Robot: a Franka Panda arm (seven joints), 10 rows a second.
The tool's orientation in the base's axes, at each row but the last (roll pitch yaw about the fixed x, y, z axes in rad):
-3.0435 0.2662 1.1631
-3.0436 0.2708 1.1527
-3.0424 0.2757 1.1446
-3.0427 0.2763 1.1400
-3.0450 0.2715 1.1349
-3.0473 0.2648 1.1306
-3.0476 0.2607 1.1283
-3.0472 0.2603 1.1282
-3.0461 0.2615 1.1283
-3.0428 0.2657 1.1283
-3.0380 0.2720 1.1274
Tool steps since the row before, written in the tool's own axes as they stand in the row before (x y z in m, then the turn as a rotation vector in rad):
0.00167 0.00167 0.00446 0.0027 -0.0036 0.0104
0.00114 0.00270 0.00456 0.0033 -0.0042 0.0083
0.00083 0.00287 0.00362 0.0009 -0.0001 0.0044
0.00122 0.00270 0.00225 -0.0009 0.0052 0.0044
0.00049 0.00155 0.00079 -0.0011 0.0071 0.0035
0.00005 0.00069 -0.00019 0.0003 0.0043 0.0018
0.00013 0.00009 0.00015 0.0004 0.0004 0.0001
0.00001 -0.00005 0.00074 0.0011 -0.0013 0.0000
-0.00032 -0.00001 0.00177 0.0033 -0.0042 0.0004
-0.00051 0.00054 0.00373 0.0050 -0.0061 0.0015
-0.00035 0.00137 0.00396 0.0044 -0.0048 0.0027
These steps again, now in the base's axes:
0.00128 -0.00012 -0.00488 -0.0042 0.0018 -0.0104
0.00197 -0.00108 -0.00493 -0.0041 0.0030 -0.0084
0.00217 -0.00127 -0.00397 -0.0006 -0.0001 -0.0044
0.00244 -0.00058 -0.00274 0.0034 -0.0040 -0.0045
0.00142 -0.00042 -0.00103 0.0052 -0.0048 -0.0037
0.00067 -0.00023 0.00011 0.0036 -0.0020 -0.0022
0.00010 0.00004 -0.00019 0.0005 0.0002 -0.0002
-0.00018 -0.00011 -0.00071 -0.0007 0.0015 -0.0002
-0.00049 -0.00061 -0.00162 -0.0024 0.0047 -0.0009
-0.00048 -0.00141 -0.00350 -0.0037 0.0068 -0.0022
0.00025 -0.00170 -0.00384 -0.0030 0.0055 -0.0033

